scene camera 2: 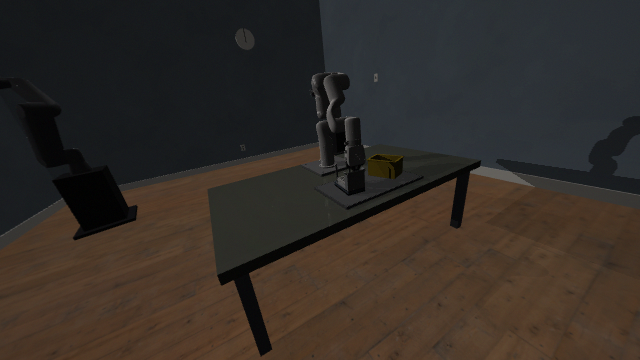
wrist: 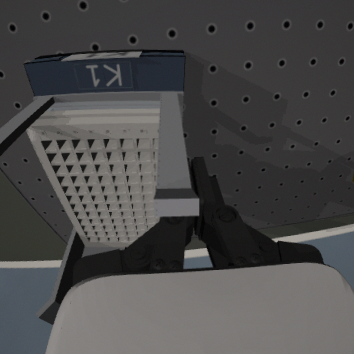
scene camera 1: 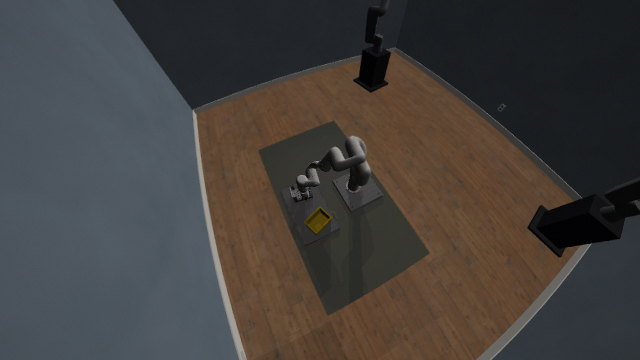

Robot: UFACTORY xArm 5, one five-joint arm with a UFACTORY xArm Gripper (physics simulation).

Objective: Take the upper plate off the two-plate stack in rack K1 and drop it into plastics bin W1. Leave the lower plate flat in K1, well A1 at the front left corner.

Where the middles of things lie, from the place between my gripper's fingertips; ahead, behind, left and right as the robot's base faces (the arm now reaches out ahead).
Scene:
My gripper is now 1 cm short of the gridded plate (wrist: 102,163) and 5 cm to the left of it.

